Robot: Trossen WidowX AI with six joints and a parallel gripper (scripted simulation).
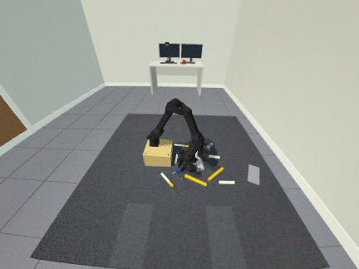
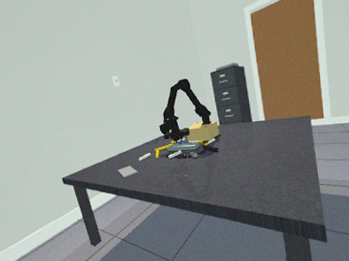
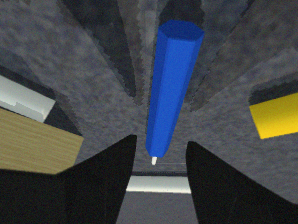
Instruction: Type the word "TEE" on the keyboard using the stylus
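Now: the blue stylus 10 mm to the right of my gripper tip, 10 mm below it and 10 mm behind it. The rest, counted from my gripper tip: E key: 130 mm ahead, 50 mm to the left, 10 mm below; then L key: 130 mm ahead, 30 mm to the left, 10 mm below; then yellow stick: 100 mm ahead, 80 mm to the right, 10 mm below.
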